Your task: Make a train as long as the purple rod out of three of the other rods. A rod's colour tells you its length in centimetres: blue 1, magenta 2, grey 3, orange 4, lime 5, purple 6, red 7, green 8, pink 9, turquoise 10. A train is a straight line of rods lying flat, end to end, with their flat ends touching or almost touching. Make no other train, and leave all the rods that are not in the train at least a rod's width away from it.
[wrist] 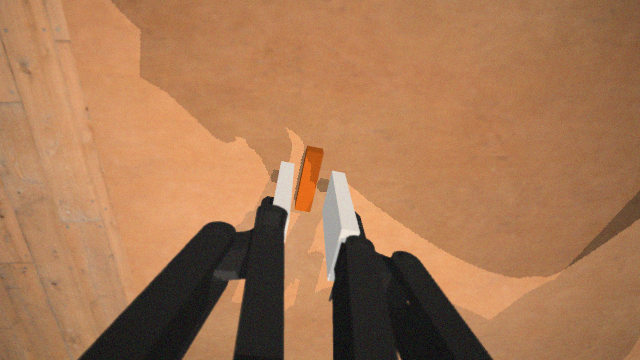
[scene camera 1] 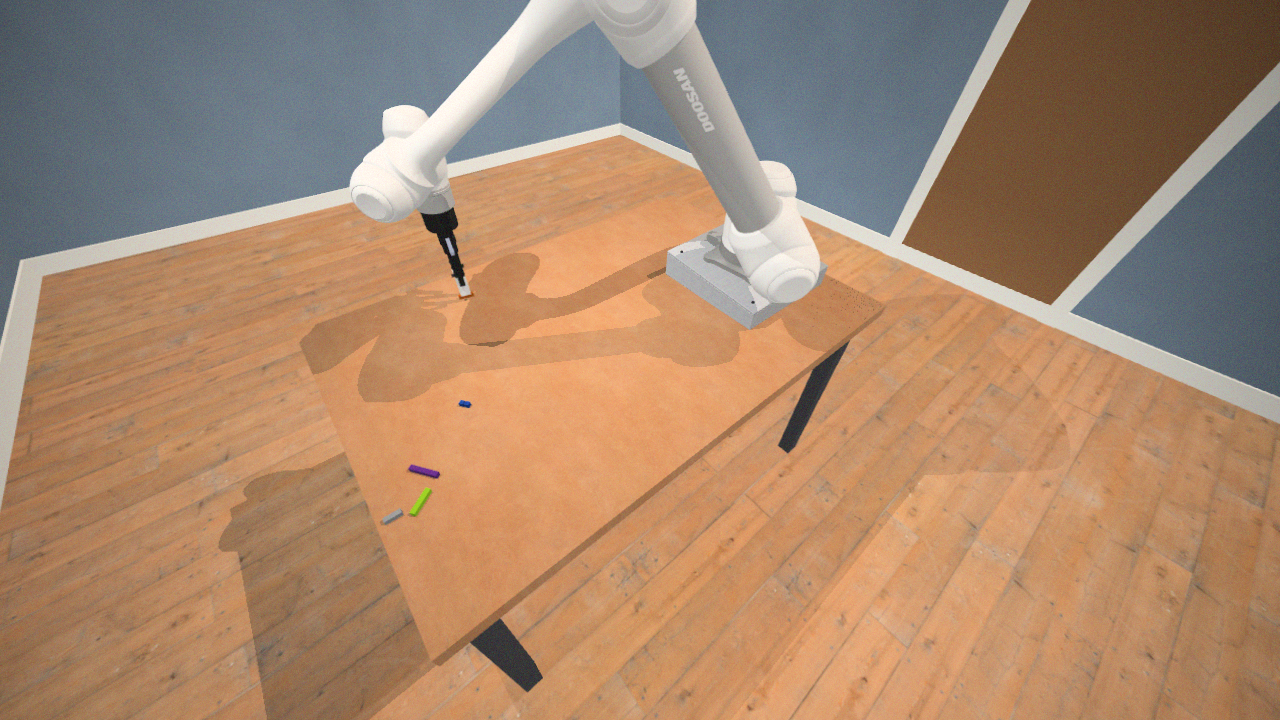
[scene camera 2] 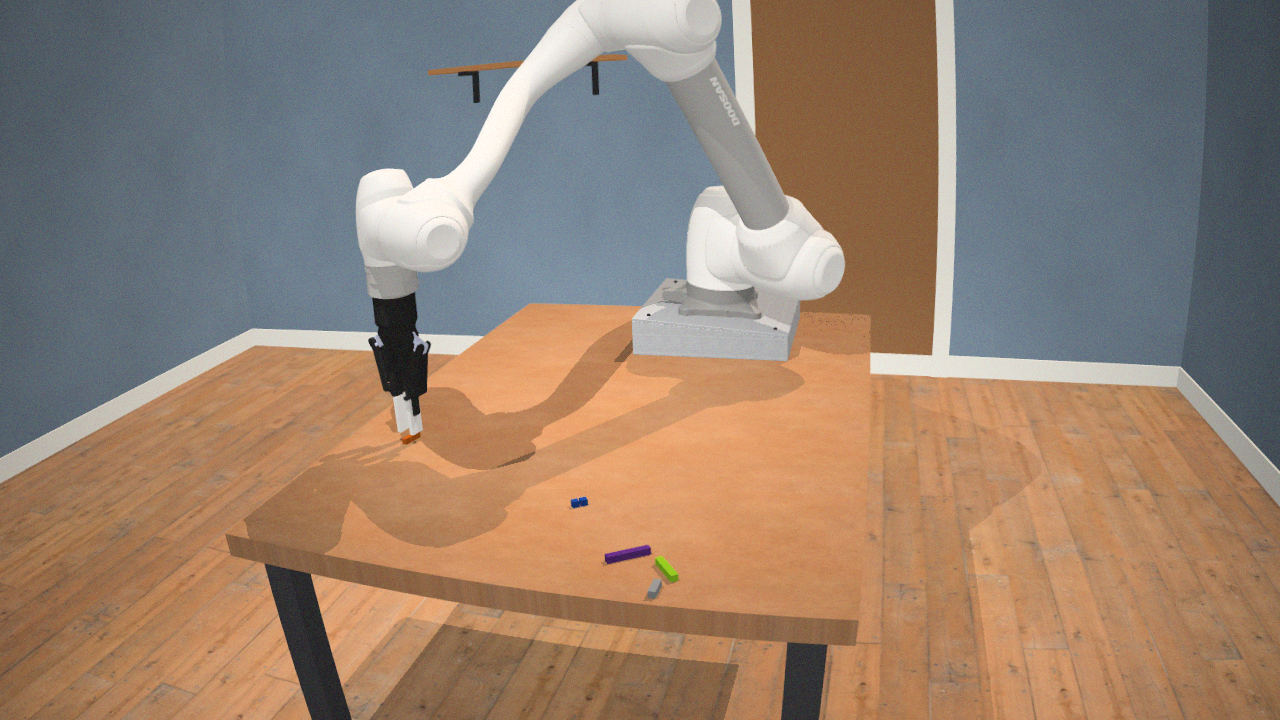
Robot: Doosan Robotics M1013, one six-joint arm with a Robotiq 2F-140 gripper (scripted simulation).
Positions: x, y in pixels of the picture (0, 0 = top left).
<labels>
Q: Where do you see an orange rod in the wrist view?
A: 313, 158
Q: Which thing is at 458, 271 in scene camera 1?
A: The gripper.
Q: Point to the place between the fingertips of the gripper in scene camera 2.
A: At 410, 431
</labels>
